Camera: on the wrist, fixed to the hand. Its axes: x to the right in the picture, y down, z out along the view.
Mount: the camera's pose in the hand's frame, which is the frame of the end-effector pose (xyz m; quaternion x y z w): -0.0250 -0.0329 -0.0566 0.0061 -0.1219 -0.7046 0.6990
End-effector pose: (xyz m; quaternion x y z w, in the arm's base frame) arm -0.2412 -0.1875 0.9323 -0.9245 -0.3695 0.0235 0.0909
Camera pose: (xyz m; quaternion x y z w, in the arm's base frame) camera -0.2754 -0.1898 0.9934 -0.3825 -0.9206 0.0673 0.0407
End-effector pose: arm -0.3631 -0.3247 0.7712 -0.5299 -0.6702 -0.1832 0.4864
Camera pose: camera -0.3673 -0.3933 0.7850 0.0825 -0.9022 -0.4021 0.1324
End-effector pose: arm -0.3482 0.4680 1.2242 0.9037 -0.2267 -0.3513 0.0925
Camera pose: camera -0.3148 0.5093 1.2699 -0.7492 -0.4649 0.4195 0.2160
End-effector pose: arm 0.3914 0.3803 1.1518 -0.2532 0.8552 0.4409 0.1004
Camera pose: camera 0.4328 0.3275 1.1720 -0.7252 0.4098 0.2631 0.4867
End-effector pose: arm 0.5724 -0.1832 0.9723 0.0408 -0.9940 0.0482 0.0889
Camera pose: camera 0.6097 -0.2082 1.0261 -0.7354 0.6766 0.0279 0.0253
